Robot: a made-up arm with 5 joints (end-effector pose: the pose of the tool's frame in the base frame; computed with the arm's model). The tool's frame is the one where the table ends. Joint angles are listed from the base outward.
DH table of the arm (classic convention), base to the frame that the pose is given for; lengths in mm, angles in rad. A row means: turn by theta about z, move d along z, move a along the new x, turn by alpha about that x. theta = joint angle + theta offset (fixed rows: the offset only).
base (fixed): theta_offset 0  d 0  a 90.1  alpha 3.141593
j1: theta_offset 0  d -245.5  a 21  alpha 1.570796
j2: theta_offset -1.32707  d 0  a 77.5  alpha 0
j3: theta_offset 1.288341  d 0  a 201.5  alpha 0
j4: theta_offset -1.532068  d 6.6  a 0  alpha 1.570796
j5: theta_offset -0.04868  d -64.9  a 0  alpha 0
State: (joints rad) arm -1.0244 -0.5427 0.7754 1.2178 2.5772
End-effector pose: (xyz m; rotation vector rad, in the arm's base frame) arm 0.1903 0.1775 0.2163 0.1146 0.1225 -2.7259
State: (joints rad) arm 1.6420 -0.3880 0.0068 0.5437 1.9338
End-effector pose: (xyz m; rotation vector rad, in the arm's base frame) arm 0.0783 -0.2577 0.3938 -1.3851 0.2704 0.2015
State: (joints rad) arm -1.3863 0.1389 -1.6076 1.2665 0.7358
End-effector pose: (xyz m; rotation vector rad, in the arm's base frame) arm 0.1068 0.1253 0.5315 0.6969 -1.9117 1.4288
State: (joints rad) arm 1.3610 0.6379 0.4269 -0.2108 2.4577
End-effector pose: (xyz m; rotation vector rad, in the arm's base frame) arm 0.1440 -0.2215 0.0735 -0.7127 0.2316 1.0011
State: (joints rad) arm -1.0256 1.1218 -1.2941 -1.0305 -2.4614
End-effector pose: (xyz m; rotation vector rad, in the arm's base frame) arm 0.2490 0.2747 0.3641 2.7935 0.5577 -0.3583
